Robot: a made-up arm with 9 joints. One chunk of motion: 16 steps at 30 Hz.
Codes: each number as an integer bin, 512 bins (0 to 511) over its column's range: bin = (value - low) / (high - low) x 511, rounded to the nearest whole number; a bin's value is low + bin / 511 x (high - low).
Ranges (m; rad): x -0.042..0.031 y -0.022..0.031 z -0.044..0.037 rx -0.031..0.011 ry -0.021..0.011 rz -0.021..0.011
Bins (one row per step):
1: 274 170 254 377 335 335
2: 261 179 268 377 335 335
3: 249 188 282 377 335 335
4: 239 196 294 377 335 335
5: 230 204 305 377 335 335
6: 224 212 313 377 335 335
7: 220 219 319 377 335 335
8: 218 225 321 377 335 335
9: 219 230 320 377 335 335
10: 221 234 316 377 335 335
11: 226 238 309 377 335 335
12: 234 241 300 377 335 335
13: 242 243 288 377 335 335
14: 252 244 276 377 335 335
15: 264 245 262 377 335 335
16: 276 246 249 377 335 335
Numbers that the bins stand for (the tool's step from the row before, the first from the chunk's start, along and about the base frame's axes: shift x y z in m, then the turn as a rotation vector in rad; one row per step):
1: -0.00286 -0.00437 -0.00374 -0.00001 -0.00002 -0.00002
2: -0.00471 -0.00343 -0.00152 -0.00001 -0.00002 -0.00002
3: -0.00643 -0.00250 0.00070 -0.00001 -0.00002 -0.00002
4: -0.00786 -0.00167 0.00260 -0.00001 -0.00002 -0.00002
5: -0.00914 -0.00084 0.00435 -0.00001 -0.00002 -0.00002
6: -0.01000 -0.00001 0.00561 -0.00001 -0.00002 -0.00002
7: -0.01057 0.00071 0.00657 -0.00001 -0.00002 -0.00002
8: -0.01086 0.00134 0.00688 -0.00001 -0.00002 -0.00002
9: -0.01071 0.00186 0.00672 -0.00001 -0.00002 -0.00002
10: -0.01043 0.00227 0.00609 -0.00001 -0.00002 -0.00002
11: -0.00971 0.00268 0.00498 -0.00001 -0.00002 -0.00002
12: -0.00857 0.00300 0.00355 -0.00001 -0.00002 -0.00002
13: -0.00743 0.00320 0.00165 -0.00001 -0.00002 -0.00002
14: -0.00600 0.00331 -0.00025 -0.00001 -0.00002 -0.00002
15: -0.00429 0.00341 -0.00247 -0.00001 -0.00002 -0.00002
16: -0.00257 0.00351 -0.00453 -0.00001 -0.00002 -0.00002

